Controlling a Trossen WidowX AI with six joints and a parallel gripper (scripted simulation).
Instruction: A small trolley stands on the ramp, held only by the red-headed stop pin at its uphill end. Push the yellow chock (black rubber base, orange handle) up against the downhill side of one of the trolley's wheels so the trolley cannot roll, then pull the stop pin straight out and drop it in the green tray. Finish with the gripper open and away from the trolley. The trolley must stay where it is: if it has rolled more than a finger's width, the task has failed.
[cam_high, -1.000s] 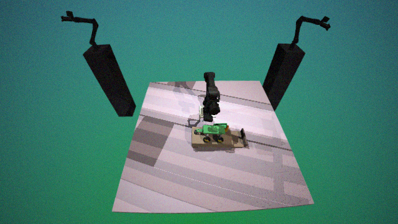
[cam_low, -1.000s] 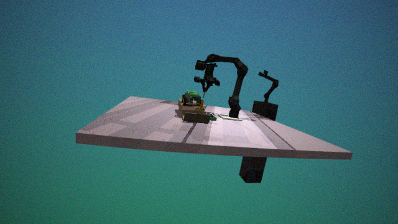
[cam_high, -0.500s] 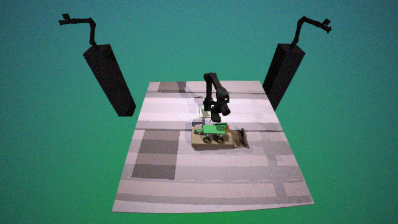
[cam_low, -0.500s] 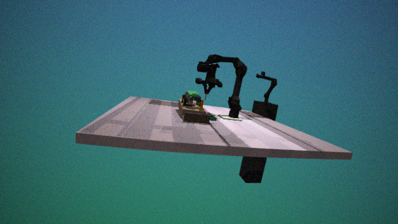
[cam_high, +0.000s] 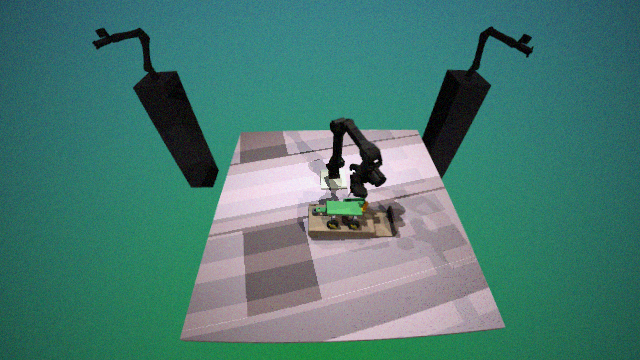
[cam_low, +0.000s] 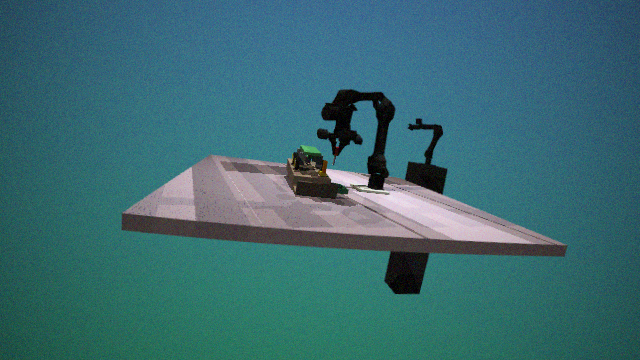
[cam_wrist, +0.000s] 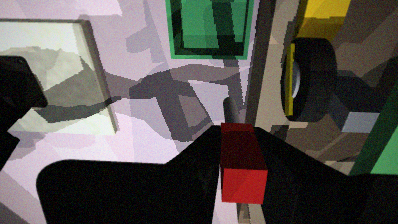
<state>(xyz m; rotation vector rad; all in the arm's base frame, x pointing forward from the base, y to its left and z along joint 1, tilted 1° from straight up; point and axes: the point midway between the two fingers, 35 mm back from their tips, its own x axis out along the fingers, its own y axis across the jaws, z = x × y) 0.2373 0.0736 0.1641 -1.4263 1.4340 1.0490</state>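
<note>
Right now my gripper tip is 6 cm above the yellow chock, 5 cm short of it and 4 cm to the right of it. The rest, counted from my gripper tip: red-headed stop pin right at my gripper tip; then green-topped trolley 10 cm ahead, 5 cm to the right, 3 cm below; then tan ramp 10 cm below, 10 cm ahead, 6 cm to the right.
</note>
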